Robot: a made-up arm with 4 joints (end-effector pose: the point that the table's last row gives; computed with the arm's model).
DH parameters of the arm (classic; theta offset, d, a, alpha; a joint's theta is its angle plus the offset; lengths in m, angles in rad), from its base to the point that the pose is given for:
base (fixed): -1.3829 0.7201 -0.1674 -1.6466
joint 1: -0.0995 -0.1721 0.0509 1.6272
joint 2: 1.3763 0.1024 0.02 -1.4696
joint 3: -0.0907 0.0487 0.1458 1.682
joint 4: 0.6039 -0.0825 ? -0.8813
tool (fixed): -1.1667 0.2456 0 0
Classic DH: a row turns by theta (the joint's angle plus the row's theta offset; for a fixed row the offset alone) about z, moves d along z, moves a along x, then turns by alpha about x.
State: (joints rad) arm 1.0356 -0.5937 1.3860 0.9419
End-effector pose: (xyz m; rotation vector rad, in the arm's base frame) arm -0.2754 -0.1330 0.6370 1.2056 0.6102 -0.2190
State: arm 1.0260 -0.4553 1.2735 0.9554
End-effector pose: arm -0.2552 -0.1380 0.6292 1.1594 0.4571 -0.1237
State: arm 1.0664 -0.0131 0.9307 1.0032
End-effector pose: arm -0.1828 -0.1327 0.5923 1.1495 -0.0378 0.1764
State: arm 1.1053 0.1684 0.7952 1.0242
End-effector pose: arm -0.1500 -0.1209 0.5769 1.1928 -0.2501 0.2867
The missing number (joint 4, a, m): -0.2455
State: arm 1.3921 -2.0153 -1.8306 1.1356
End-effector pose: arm -0.3583 0.0772 0.8592 -1.4909 -0.4083 -0.3858
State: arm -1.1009 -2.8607 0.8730 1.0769
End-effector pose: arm -0.3053 0.2875 0.6223 -0.3620 -1.7811 -1.8923
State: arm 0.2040 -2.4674 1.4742 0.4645
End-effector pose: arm -0.2827 0.1027 0.9752 0.6236 0.6160 -2.2833
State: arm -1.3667 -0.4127 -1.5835 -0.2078
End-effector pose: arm -0.1587 0.1051 0.6393 -0.3294 -2.9375 0.4106
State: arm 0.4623 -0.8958 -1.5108 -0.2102
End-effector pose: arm -0.1198 0.2203 0.7152 -0.7215 -1.7331 -1.9649
